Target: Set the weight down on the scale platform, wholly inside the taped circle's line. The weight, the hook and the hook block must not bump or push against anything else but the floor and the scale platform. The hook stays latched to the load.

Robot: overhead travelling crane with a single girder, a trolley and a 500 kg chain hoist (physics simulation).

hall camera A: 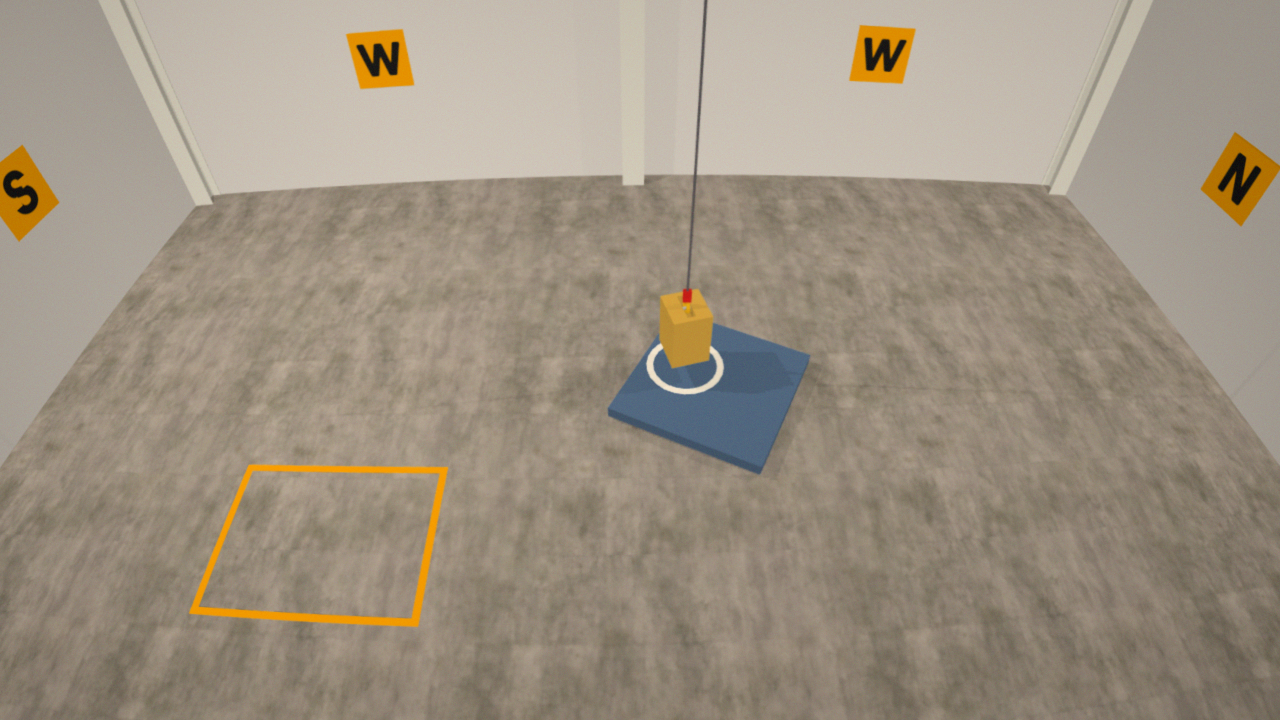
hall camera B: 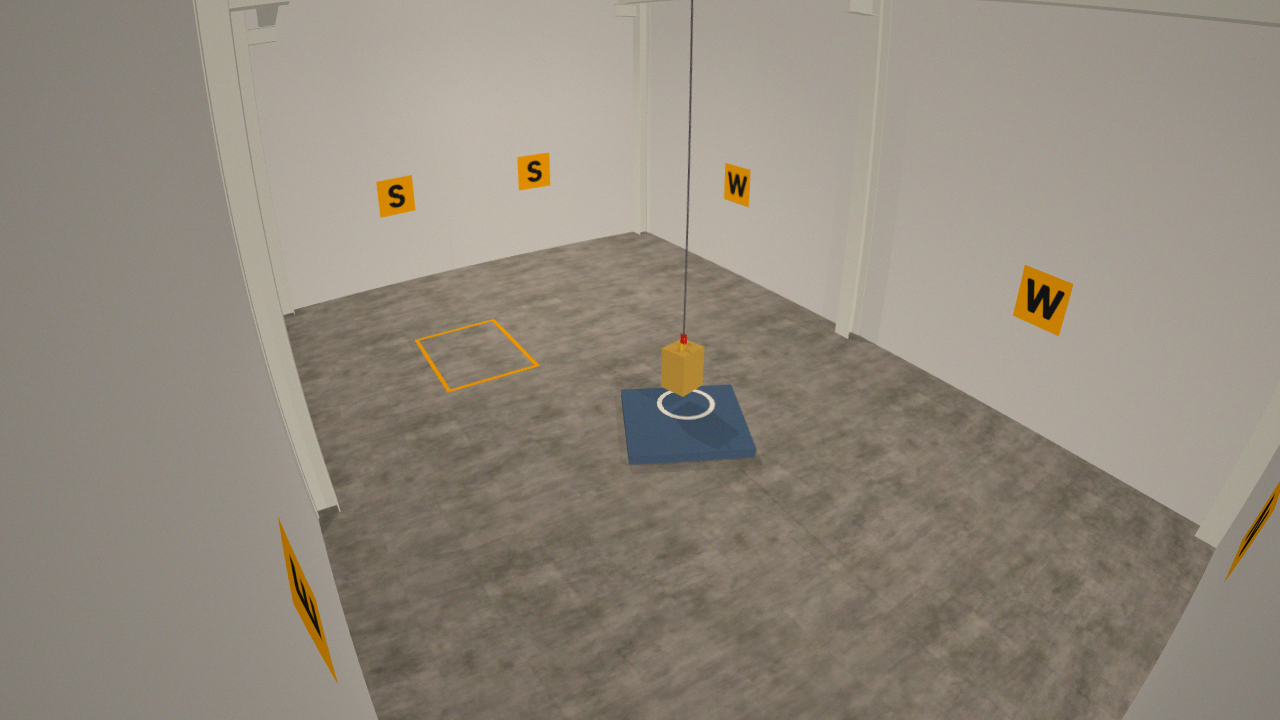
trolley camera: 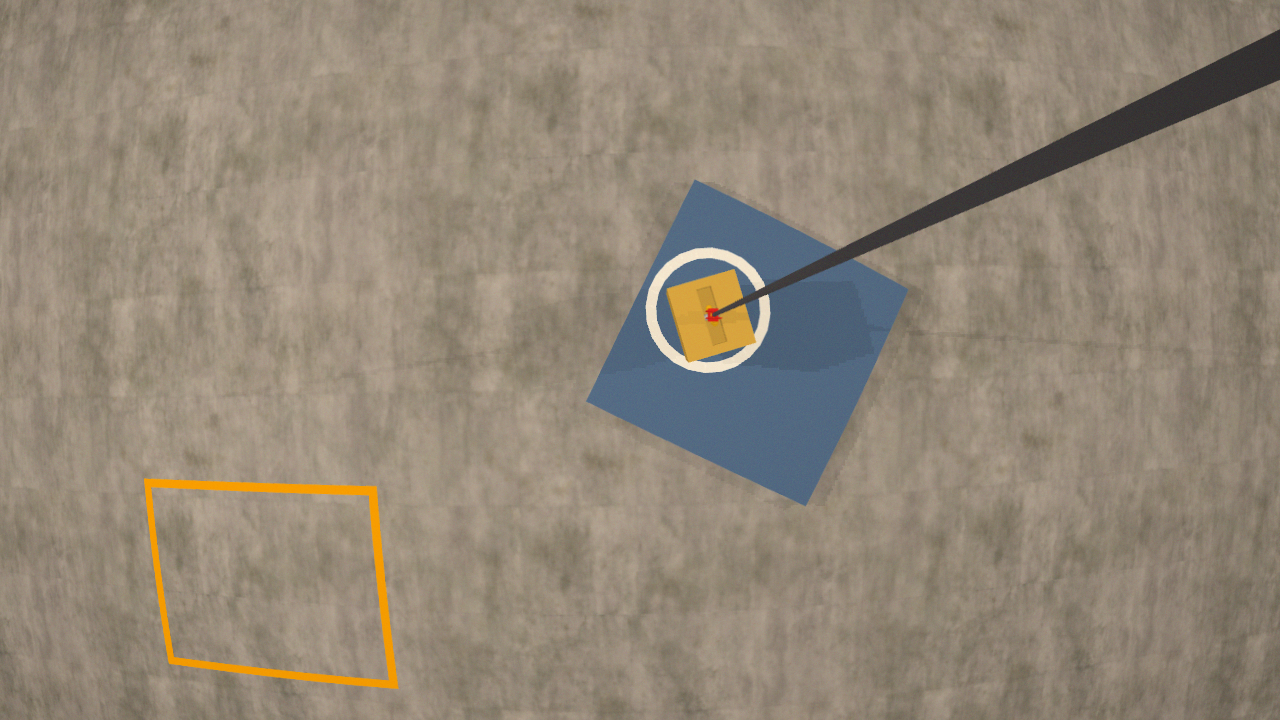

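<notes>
The yellow weight (hall camera A: 687, 342) (hall camera B: 682, 371) (trolley camera: 684, 304) hangs upright from the chain, low over the blue scale platform (hall camera A: 716, 420) (hall camera B: 662, 443) (trolley camera: 769, 429). Its shadow falls on the platform, offset from it. The white taped circle (hall camera A: 686, 391) (hall camera B: 685, 417) (trolley camera: 651, 309) lies under the weight. In the trolley view the weight appears mostly within the circle, slightly toward the lower right, with its lower right corner overlapping the line. The hook (hall camera A: 687, 306) (hall camera B: 682, 345) (trolley camera: 712, 315), below the small red block, is shut on the weight. The exact gap beneath the weight is hard to tell.
An orange taped square (hall camera A: 348, 468) (hall camera B: 516, 342) (trolley camera: 259, 487) lies on the floor, on the S side of the platform. Walls with lettered signs and pale columns (hall camera A: 632, 107) (hall camera B: 861, 179) stand around the floor, apart from the weight.
</notes>
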